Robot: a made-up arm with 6 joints.
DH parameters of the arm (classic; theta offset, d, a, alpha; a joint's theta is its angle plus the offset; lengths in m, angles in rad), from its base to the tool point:
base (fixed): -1.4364 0 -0.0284 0
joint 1: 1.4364 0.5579 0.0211 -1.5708
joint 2: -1.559 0 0.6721 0
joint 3: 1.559 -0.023 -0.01 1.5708
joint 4: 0 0.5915 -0.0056 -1.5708
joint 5: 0 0.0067 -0.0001 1.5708
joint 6: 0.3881 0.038 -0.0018 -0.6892
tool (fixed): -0.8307 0.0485 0 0
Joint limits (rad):
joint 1: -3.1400..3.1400
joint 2: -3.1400..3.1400
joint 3: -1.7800..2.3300
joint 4: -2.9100..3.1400
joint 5: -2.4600..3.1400
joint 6: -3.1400..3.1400
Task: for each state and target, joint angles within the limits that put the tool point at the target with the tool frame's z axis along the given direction. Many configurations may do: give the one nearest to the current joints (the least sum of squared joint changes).
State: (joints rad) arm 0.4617 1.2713 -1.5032 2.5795 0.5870 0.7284
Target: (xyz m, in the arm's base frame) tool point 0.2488 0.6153 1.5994 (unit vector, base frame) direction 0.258 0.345 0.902
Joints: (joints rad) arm 1.2138 0.9742 -0.8873 2.8212 0.3263 1.1670
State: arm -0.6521 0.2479 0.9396 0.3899 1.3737 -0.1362
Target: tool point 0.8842 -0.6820 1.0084 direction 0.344 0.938 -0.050
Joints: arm -0.7189 0.9577 0.4786 0.8446 1.8570 -0.6269
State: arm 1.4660 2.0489 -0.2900 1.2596 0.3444 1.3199
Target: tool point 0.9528 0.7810 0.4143 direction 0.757 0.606 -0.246
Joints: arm 0.6676 2.1122 -0.8981 1.1292 0.7505 2.1163
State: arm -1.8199 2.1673 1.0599 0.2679 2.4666 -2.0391
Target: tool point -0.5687 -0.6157 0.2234 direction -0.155 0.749 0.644
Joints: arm -2.2324 1.3148 1.4296 -0.2787 2.2444 -2.8708
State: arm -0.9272 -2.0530 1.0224 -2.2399 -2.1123 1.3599
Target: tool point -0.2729 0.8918 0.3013 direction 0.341 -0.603 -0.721
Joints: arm -1.2554 -2.3939 1.3128 -1.7804 -2.4600 1.7440
